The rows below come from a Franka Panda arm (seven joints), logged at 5 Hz.
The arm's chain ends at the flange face. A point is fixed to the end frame.
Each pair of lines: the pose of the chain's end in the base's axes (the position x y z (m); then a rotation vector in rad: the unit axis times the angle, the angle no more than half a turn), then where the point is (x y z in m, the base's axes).
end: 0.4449, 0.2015, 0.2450, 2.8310, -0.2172, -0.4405
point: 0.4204 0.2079 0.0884
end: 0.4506, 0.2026, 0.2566, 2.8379, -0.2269, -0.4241
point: 0.4281 0.2097 0.0997
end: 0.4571, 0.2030, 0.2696, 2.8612, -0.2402, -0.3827
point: 0.4398 0.2126 0.1122
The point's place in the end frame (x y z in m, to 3 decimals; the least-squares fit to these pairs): 0.019 -0.048 0.150
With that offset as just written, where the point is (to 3 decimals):
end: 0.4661, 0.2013, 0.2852, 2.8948, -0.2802, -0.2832
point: 0.461 0.214 0.127
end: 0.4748, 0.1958, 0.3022, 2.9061, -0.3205, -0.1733
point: 0.482 0.208 0.144
